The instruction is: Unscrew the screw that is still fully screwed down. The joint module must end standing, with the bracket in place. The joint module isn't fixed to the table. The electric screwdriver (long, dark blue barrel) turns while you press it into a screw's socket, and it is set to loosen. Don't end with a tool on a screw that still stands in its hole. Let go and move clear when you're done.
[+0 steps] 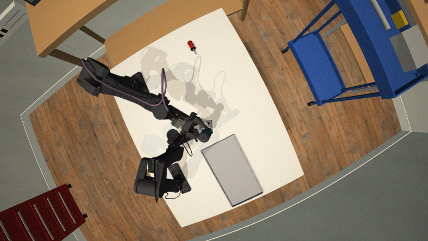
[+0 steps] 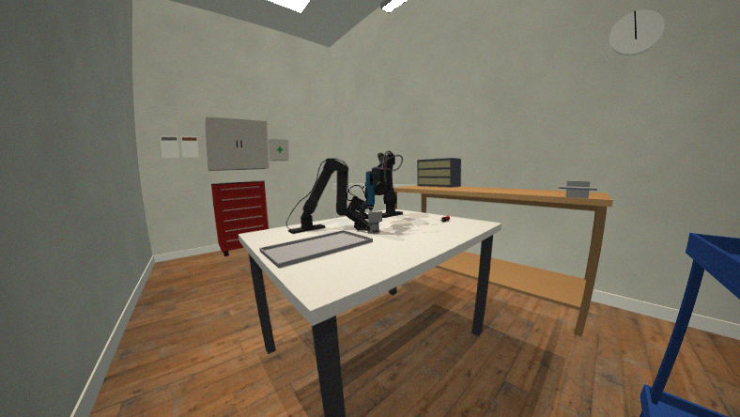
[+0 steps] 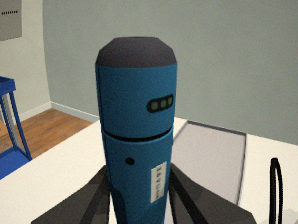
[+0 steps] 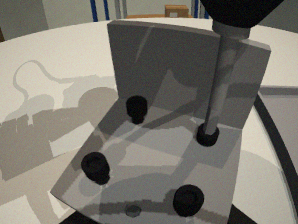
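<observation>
Right now my right hand is 50 mm below the grey bracket. From my right hand the other things lie so: flat grey tray: 320 mm to the right, 40 mm ahead, 20 mm below; red-handled screwdriver: 470 mm to the left, 110 mm ahead, 10 mm below.
</observation>
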